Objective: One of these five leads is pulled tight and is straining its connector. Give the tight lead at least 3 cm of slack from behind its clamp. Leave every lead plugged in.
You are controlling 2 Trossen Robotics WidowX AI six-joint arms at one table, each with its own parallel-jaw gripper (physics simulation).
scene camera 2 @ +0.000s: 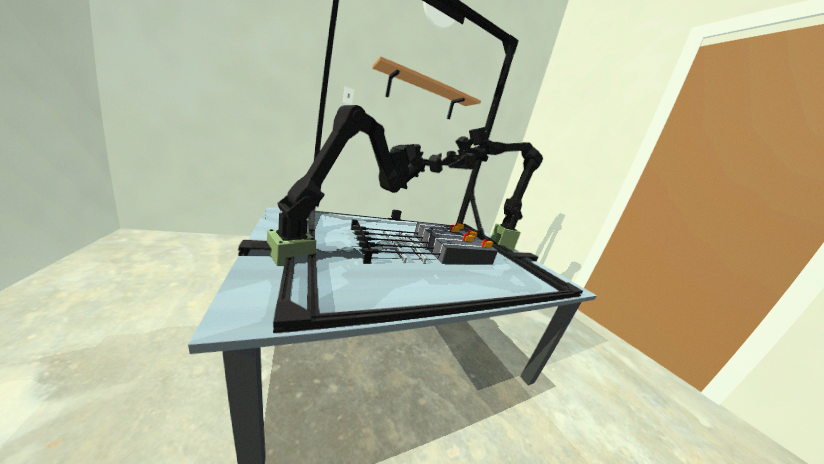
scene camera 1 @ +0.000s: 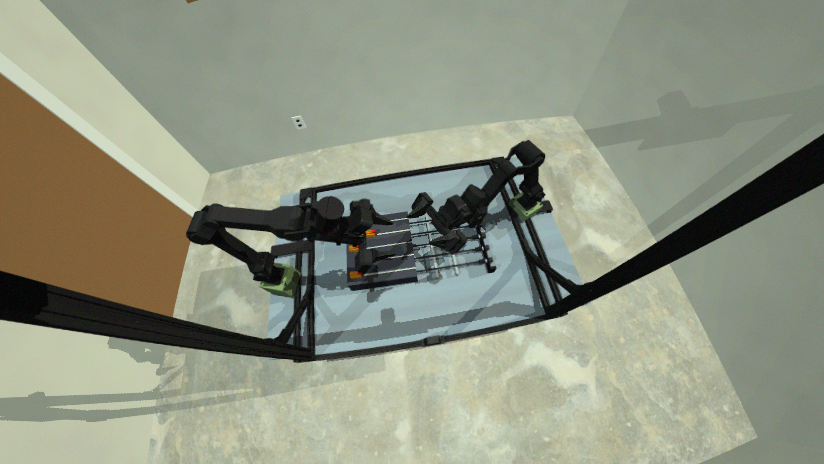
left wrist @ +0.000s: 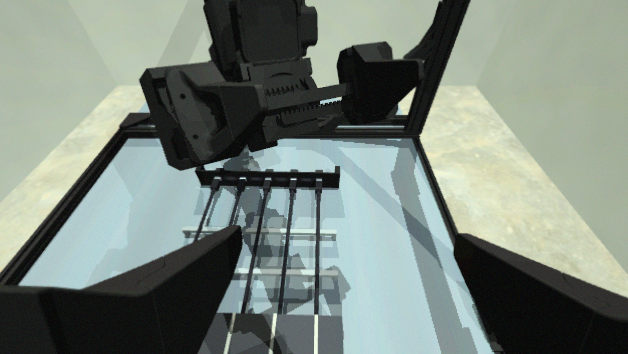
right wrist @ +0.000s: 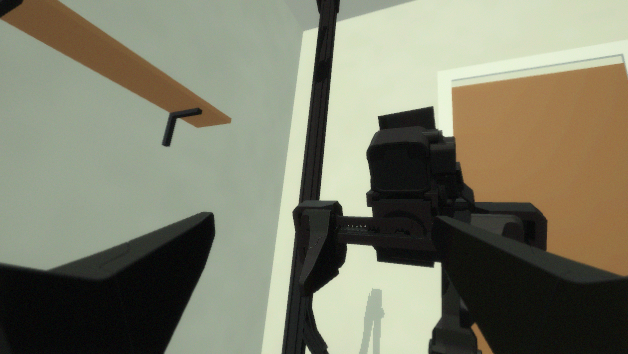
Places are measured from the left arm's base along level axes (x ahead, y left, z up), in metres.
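Where they show: left gripper, fingertip midpoint: [scene camera 2: 443,165] [scene camera 1: 394,238] [left wrist: 346,239] [right wrist: 371,303]; right gripper, fingertip midpoint: [scene camera 2: 431,153] [scene camera 1: 418,229] [left wrist: 352,82] [right wrist: 325,224]; left arm's base, link origin: [scene camera 2: 508,227] [scene camera 1: 274,275]; right arm's base, link origin: [scene camera 2: 291,235] [scene camera 1: 527,201].
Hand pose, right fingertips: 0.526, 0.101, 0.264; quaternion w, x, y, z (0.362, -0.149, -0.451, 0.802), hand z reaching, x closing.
Things, the pixels of their top centre, and the offset from my right fingertips, as dx, dy, dz. "spot": a spot on its surface instead. Level surfaces: height alone.
- grey channelled block, top centre: [scene camera 1: 378,246] [scene camera 2: 455,235] -0.171, +0.079, -0.307
- rightmost lead, surface spot: [left wrist: 317,255] spot: +0.076, +0.037, -0.347
- far bar, surface spot: [left wrist: 327,233] spot: +0.124, +0.032, -0.353
- blue table, surface height: dz -0.373
Five dark leads run side by side from the black connector strip [left wrist: 270,178] [scene camera 2: 367,257] to the grey channelled block [scene camera 1: 403,280] [scene camera 2: 468,255] [left wrist: 300,335]. The rightmost lead [left wrist: 317,255] looks straight in the left wrist view; which lead is tight I cannot tell. Orange clamps show on the block, among them a near one [scene camera 1: 355,274] [scene camera 2: 487,243]; others are partly hidden by my left arm. My left gripper [scene camera 1: 390,238] [left wrist: 346,239] is open and empty, high above the block. My right gripper [scene camera 1: 422,228] is open and empty, raised above the leads and facing the left gripper.
Two pale crossbars, one of them the far bar [left wrist: 327,233], lie across the leads' path between strip and block. A black frame [scene camera 1: 432,341] [scene camera 2: 426,311] borders the blue table [scene camera 2: 230,311]. The two grippers are close together in the air. A wooden shelf [scene camera 2: 426,80] [right wrist: 115,60] is on the wall.
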